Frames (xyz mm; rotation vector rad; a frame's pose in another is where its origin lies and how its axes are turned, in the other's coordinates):
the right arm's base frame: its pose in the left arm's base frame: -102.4 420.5 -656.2 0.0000 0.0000 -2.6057
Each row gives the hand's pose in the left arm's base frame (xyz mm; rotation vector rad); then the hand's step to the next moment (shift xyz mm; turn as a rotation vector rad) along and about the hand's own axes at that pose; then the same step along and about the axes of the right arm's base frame.
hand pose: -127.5 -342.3 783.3 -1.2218 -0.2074 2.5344
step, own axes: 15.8 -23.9 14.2 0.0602 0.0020 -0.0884
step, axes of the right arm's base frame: -1.4 -31.7 3.6 -0.0381 0.0015 -0.0999
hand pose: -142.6 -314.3 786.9 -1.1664 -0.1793 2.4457
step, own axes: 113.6 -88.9 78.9 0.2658 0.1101 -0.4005
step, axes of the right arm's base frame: 13.9 -163.8 -4.6 -0.1003 0.0731 -0.4772
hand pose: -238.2 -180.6 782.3 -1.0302 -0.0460 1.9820
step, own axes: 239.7 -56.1 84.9 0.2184 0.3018 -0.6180
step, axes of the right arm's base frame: -46.9 -244.3 -76.8 -0.0108 0.2808 -0.6646
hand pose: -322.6 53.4 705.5 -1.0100 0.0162 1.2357
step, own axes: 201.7 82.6 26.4 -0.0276 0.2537 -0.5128
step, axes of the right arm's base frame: -86.8 -145.7 -139.4 0.1442 0.3285 -0.4465
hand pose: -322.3 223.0 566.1 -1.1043 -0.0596 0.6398
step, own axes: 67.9 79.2 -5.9 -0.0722 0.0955 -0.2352
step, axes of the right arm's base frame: -45.9 -34.1 -87.5 0.1186 0.1618 -0.1715
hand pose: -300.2 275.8 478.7 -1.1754 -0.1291 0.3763
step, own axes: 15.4 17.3 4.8 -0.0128 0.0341 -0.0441
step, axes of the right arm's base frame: -15.7 -8.6 -15.5 0.0218 0.0240 -0.0471
